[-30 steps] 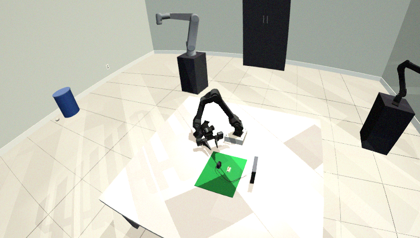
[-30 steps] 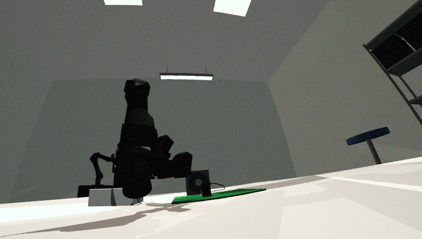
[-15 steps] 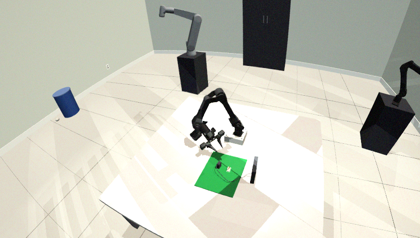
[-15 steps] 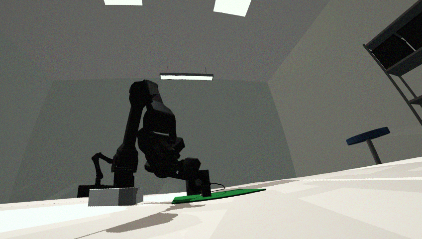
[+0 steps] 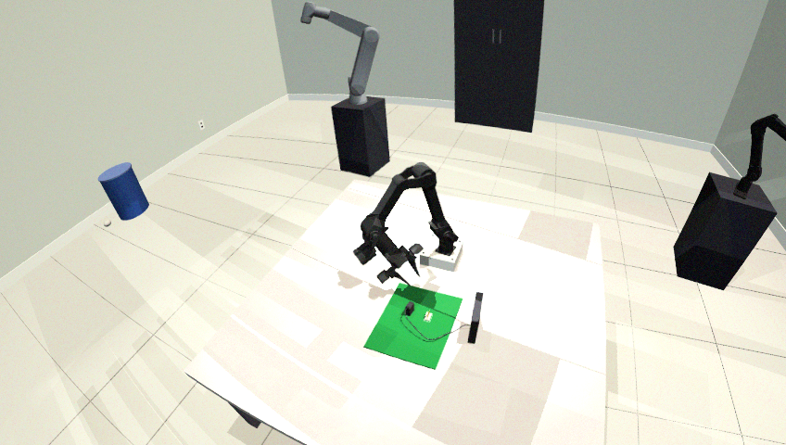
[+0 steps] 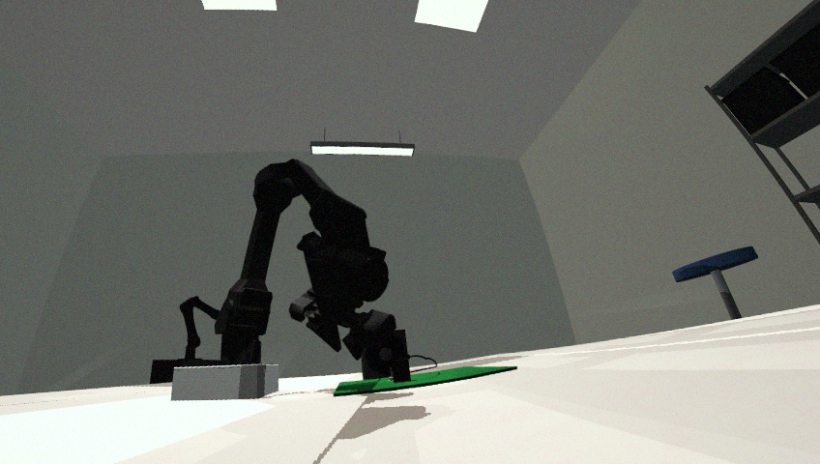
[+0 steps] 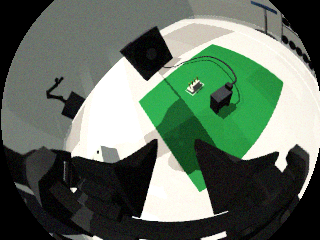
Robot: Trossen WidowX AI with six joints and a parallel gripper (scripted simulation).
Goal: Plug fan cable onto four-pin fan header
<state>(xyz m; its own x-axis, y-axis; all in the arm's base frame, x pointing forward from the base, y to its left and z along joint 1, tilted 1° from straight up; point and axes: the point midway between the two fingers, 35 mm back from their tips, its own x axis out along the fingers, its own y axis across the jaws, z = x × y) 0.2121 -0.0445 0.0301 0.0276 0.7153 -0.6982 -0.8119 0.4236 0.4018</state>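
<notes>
Now: gripper tip 9 cm short of the black plug, 3 cm to the right of it and 4 cm above it. Round my gripper tip: fan 6 cm ahead, 24 cm to the left; white four-pin header 8 cm ahead, 9 cm to the left, 6 cm below; green board 12 cm ahead, 7 cm to the left, 7 cm below.
</notes>
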